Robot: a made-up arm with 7 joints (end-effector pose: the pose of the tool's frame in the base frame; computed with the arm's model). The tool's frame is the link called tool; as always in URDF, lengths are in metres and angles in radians.
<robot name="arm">
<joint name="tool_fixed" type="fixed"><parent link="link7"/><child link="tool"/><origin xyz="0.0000 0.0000 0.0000" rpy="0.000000 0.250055 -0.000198"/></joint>
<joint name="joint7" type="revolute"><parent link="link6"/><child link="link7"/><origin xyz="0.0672 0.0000 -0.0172" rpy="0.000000 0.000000 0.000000"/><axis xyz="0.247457 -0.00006 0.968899"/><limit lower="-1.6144" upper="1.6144"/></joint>
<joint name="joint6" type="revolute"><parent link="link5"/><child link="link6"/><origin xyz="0.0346 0.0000 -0.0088" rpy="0.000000 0.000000 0.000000"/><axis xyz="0.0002 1 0.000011"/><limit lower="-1.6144" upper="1.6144"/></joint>
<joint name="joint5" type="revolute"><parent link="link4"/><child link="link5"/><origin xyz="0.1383 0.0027 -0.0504" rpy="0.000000 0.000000 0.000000"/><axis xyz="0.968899 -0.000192 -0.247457"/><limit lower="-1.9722" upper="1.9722"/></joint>
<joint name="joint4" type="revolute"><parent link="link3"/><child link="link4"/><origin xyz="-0.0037 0.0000 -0.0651" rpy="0.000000 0.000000 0.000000"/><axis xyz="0.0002 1 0.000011"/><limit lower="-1.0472" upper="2.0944"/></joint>
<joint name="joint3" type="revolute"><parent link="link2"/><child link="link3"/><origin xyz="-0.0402 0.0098 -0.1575" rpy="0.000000 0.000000 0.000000"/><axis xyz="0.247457 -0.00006 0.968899"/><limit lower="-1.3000" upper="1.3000"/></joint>
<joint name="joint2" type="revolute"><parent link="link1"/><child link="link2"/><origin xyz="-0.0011 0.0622 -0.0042" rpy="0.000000 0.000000 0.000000"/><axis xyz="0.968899 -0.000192 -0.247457"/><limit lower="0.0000" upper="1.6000"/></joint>
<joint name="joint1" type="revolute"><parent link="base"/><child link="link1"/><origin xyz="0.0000 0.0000 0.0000" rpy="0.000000 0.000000 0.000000"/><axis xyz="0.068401 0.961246 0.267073"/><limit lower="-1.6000" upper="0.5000"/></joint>
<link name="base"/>
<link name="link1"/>
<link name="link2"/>
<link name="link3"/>
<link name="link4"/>
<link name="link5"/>
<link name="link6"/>
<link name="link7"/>
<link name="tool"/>
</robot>
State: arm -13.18 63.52 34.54 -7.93 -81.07 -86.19 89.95
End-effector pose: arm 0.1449 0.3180 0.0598 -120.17 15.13 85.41
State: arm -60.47 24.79 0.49 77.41 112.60 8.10 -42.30
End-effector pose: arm 0.4020 0.1992 -0.2481 163.67 42.86 64.47
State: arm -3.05 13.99 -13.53 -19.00 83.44 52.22 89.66
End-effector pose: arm 0.2021 0.1113 -0.2138 -78.69 -84.46 -156.87
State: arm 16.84 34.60 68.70 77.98 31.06 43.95 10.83
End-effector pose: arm -0.2351 0.3403 -0.2985 115.17 17.94 161.97
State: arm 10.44 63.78 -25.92 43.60 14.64 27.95 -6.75
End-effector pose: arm 0.0150 0.4300 -0.2693 148.64 36.12 90.61
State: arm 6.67 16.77 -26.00 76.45 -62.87 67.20 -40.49
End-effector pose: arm -0.1662 0.1429 -0.4070 -176.57 25.52 -106.57
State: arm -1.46 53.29 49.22 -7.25 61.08 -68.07 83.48
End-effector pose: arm 0.1790 0.2914 -0.0440 160.62 -50.09 -106.28
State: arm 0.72 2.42 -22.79 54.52 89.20 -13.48 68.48
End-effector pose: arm 0.0094 0.0221 -0.4629 73.58 0.02 -26.63
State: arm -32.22 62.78 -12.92 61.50 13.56 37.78 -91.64
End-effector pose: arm 0.2057 0.4493 -0.1783 -114.62 68.23 -123.48
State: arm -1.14 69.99 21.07 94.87 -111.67 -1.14 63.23
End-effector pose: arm -0.0575 0.5112 -0.1535 6.72 31.80 169.86
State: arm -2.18 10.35 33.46 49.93 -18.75 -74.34 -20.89
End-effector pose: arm 0.0668 0.2500 -0.3466 12.09 -19.08 22.65
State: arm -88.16 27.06 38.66 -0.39 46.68 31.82 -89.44
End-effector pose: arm 0.3034 0.2381 0.1777 35.28 -4.37 -28.33
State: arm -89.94 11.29 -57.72 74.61 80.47 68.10 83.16
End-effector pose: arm 0.4611 0.0084 -0.0308 -126.62 -35.44 -98.78
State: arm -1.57 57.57 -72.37 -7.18 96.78 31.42 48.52
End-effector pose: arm 0.0448 0.1178 -0.3186 120.11 -3.51 -66.43
